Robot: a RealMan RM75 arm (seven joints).
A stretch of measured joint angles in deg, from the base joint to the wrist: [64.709 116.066 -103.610 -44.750 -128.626 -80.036 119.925]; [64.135 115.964 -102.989 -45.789 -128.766 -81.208 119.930]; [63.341 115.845 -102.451 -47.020 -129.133 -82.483 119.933]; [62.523 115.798 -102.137 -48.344 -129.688 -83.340 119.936]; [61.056 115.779 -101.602 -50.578 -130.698 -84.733 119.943]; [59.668 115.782 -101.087 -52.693 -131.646 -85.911 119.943]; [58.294 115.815 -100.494 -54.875 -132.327 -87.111 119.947]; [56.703 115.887 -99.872 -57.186 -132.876 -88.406 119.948]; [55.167 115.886 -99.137 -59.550 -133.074 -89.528 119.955]
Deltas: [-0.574 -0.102 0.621 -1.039 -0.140 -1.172 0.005]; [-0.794 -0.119 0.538 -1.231 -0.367 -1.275 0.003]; [-0.818 -0.047 0.314 -1.324 -0.555 -0.857 0.003]; [-1.467 -0.019 0.535 -2.234 -1.010 -1.393 0.007]; [-1.388 0.003 0.515 -2.115 -0.948 -1.178 0.000]; [-1.374 0.033 0.593 -2.182 -0.681 -1.200 0.004]; [-1.591 0.072 0.622 -2.311 -0.549 -1.295 0.001]; [-1.536 -0.001 0.735 -2.364 -0.198 -1.122 0.007]
